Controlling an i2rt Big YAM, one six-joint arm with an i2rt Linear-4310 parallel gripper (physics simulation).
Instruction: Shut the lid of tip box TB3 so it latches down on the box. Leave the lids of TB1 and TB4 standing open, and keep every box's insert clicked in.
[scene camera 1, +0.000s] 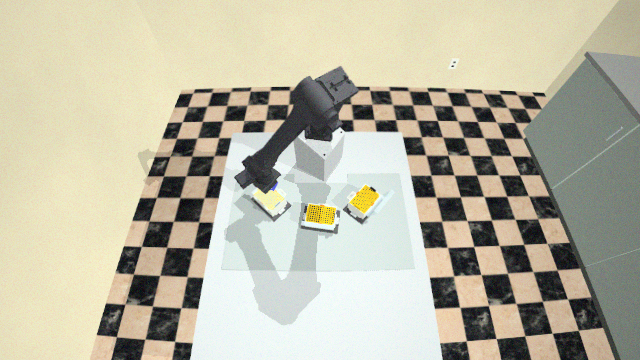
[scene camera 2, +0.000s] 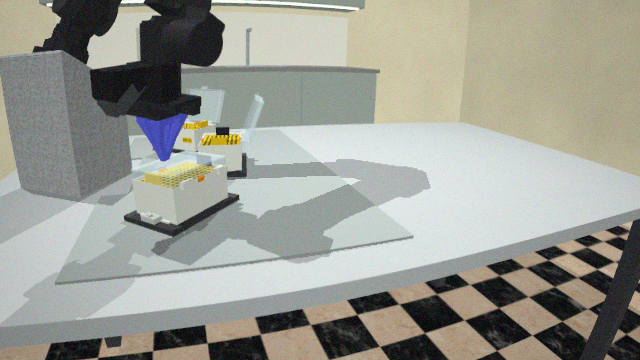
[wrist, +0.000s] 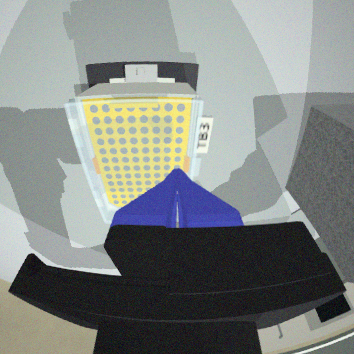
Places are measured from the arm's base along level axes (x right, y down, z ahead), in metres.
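Pixels of known places: gripper, fingertip midpoint: (scene camera 1: 273, 189) (scene camera 2: 165, 160) (wrist: 176, 175); arm's base, link origin: (scene camera 1: 317, 130) (scene camera 2: 60, 70).
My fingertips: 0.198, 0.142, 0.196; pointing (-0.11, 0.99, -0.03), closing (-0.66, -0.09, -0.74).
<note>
Ahead of a thing's pixels: the offset from my fingertips to its top centre, as dx, dy, dz. "pt": to the spot under its first point. Level surfaces: height alone.
Tip box TB3 {+0.011, -0.001, +0.014} (scene camera 1: 270, 201) (scene camera 2: 202, 197) has a white body and a yellow insert {+0.020, +0.002, +0.022} (wrist: 137, 145). Its clear lid {pt +0.024, +0.001, +0.076} (scene camera 2: 215, 160) (wrist: 76, 131) lies over the insert; whether it is latched cannot be told. My gripper (scene camera 1: 273, 188) (scene camera 2: 164, 159) (wrist: 176, 175) is shut and empty, its blue fingertips pointing down at the lid, by its edge on the arm's side. Contact is not clear. The middle box (scene camera 1: 320, 215) (scene camera 2: 220, 156) and the far box {-0.380, +0.010, +0.040} (scene camera 1: 365, 200) (scene camera 2: 187, 135) have open lids, which stand up in scene camera 2; their labels are unreadable, so which is TB1 or TB4 is unclear.
The boxes stand on dark bases on a thin grey-green mat {dy +0.076} (scene camera 1: 380, 250) (scene camera 2: 370, 232) on the white table {dy +0.079} (scene camera 1: 320, 320) (scene camera 2: 500, 175). The grey arm pedestal (scene camera 1: 320, 159) (scene camera 2: 45, 125) (wrist: 325, 175) stands close to TB3.
</note>
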